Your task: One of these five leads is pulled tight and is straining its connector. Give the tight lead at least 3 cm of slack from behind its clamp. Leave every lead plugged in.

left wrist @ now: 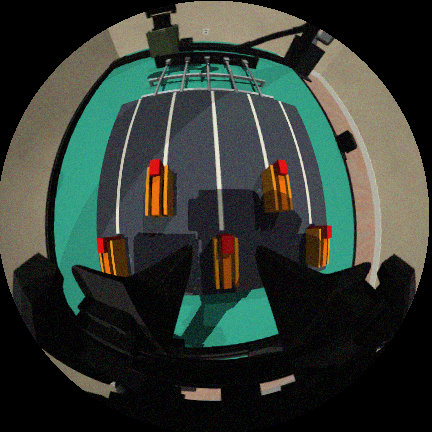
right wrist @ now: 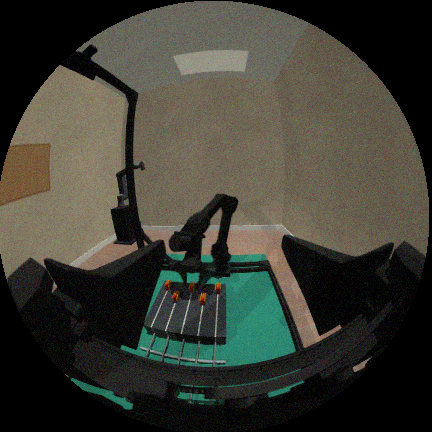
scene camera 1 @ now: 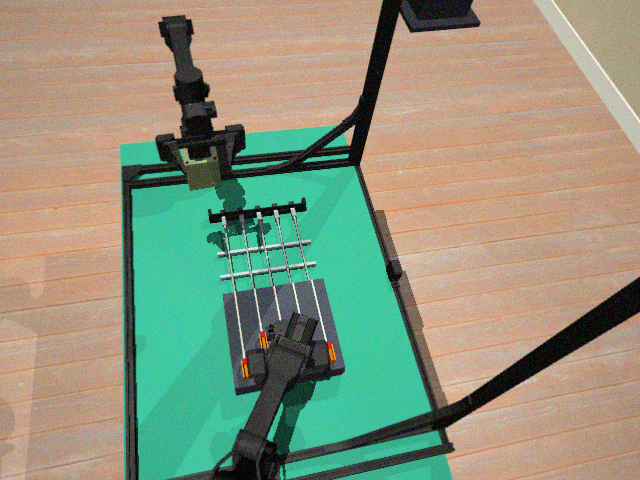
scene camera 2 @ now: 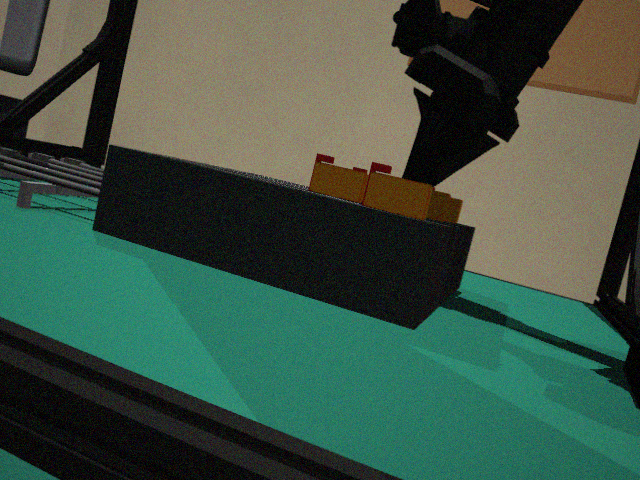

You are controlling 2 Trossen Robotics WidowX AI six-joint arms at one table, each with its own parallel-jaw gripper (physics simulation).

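Frame: origin at the left arm's base, x ahead, y left, z up, level; millimetres.
Seen in the pictures: left gripper, fingertip midpoint: point(left wrist: 224, 250) point(right wrist: 191, 286); right gripper, fingertip midpoint: point(right wrist: 224, 244) point(scene camera 1: 208, 170); left arm's base at its link origin: point(right wrist: 221, 267); right arm's base at its link origin: point(scene camera 1: 198, 150).
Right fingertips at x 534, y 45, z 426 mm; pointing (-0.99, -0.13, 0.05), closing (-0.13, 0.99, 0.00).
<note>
Pixels of each thing's middle, then the offset from my right fingertips to it. "*": a spot on its surface instead. Level surfaces: height alone.
- middle lead at a spot on its surface: point(left wrist: 216, 150) * dx -206, dy -141, dz -382 mm
- black connector bar at a spot on its surface: point(scene camera 1: 250, 213) point(left wrist: 197, 56) * dx +172, dy -91, dz -423 mm
- middle clamp at a spot on its surface: point(left wrist: 226, 270) point(right wrist: 191, 283) * dx -315, dy -148, dz -358 mm
- green mat at its surface level: dz -448 mm
Several pale leads, among them a middle lead point(left wrist: 216, 150), run from the black connector bar point(scene camera 1: 250, 213) point(left wrist: 192, 59) over the dark block point(scene camera 1: 232, 310) point(scene camera 2: 258, 232) point(left wrist: 112, 200) point(right wrist: 160, 302) to orange clamps with red ends. I cannot tell which lead is tight. The middle clamp point(left wrist: 226, 270) point(right wrist: 192, 288) is hidden under the left arm in scene camera 1. My left gripper point(left wrist: 224, 250) point(scene camera 1: 289, 356) is open, its fingers pointing down, one each side of the middle clamp and apart from it. My right gripper point(scene camera 1: 202, 155) is open and empty, far behind the connector bar.
Neighbouring clamps point(left wrist: 159, 189) point(left wrist: 277, 187) stand farther up the block; outer clamps point(left wrist: 114, 257) point(left wrist: 318, 246) flank the left fingers. Two grey rods point(scene camera 1: 268, 248) point(scene camera 1: 258, 272) cross the leads between bar and block. A black frame point(scene camera 1: 129, 310) edges the green mat point(scene camera 1: 170, 248).
</note>
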